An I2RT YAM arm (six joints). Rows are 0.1 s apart.
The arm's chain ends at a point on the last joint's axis. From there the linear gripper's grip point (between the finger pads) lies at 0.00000 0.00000 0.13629 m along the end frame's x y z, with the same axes.
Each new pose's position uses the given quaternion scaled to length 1; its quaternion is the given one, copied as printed.
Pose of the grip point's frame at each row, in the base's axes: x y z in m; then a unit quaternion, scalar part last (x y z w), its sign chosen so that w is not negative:
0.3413, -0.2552, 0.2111, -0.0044, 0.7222, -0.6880, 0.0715
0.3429, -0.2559, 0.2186, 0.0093, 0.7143, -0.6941, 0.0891
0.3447, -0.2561, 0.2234, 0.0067, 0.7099, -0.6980, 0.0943
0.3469, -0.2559, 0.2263, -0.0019, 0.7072, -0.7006, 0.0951
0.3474, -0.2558, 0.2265, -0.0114, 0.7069, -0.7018, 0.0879
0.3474, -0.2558, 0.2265, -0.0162, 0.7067, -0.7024, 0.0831
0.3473, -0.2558, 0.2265, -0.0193, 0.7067, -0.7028, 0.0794
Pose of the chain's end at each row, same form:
0.3264, -0.1199, 0.2170, -0.0044, 0.7222, -0.6880, 0.0715
0.3273, -0.1205, 0.2214, 0.0093, 0.7143, -0.6941, 0.0891
0.3277, -0.1209, 0.2245, 0.0067, 0.7099, -0.6980, 0.0943
0.3282, -0.1209, 0.2263, -0.0019, 0.7072, -0.7006, 0.0951
0.3283, -0.1209, 0.2264, -0.0114, 0.7069, -0.7018, 0.0879
0.3283, -0.1209, 0.2264, -0.0162, 0.7067, -0.7024, 0.0831
0.3283, -0.1208, 0.2264, -0.0193, 0.7067, -0.7028, 0.0794

